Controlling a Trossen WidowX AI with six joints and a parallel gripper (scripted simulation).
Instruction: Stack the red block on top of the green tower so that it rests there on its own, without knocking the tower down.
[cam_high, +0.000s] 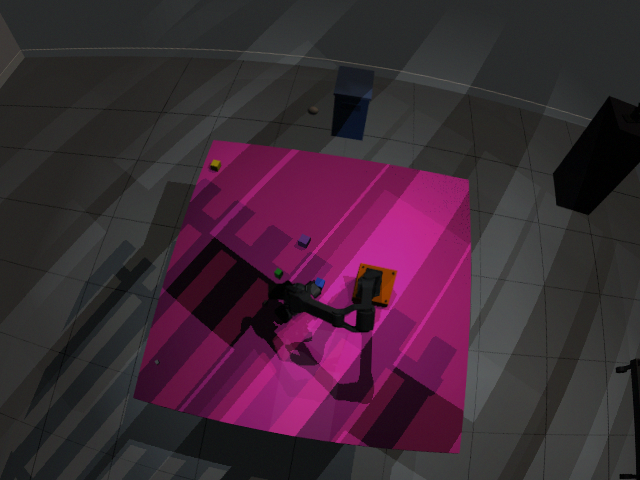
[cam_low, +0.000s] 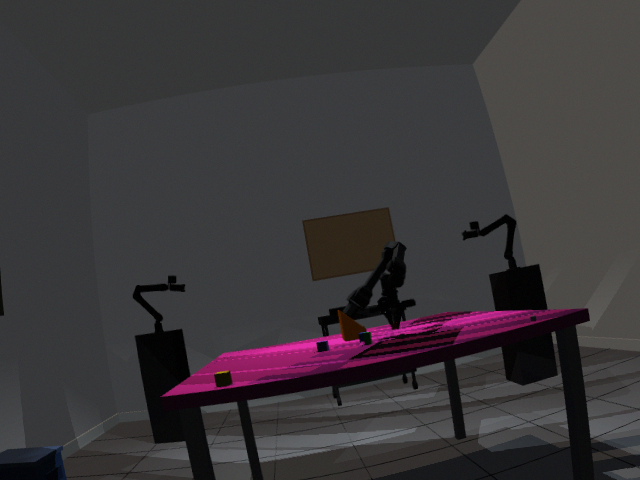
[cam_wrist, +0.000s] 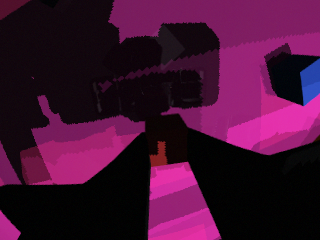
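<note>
Right now the blue block is 5 cm behind my gripper tip, 13 cm to the right of it and 2 cm below it. Round my gripper tip: small white piece 49 cm ahead, 36 cm to the left, 3 cm below; red block right at my gripper tip; purple block 5 cm ahead, 30 cm to the right, 2 cm below.
</note>
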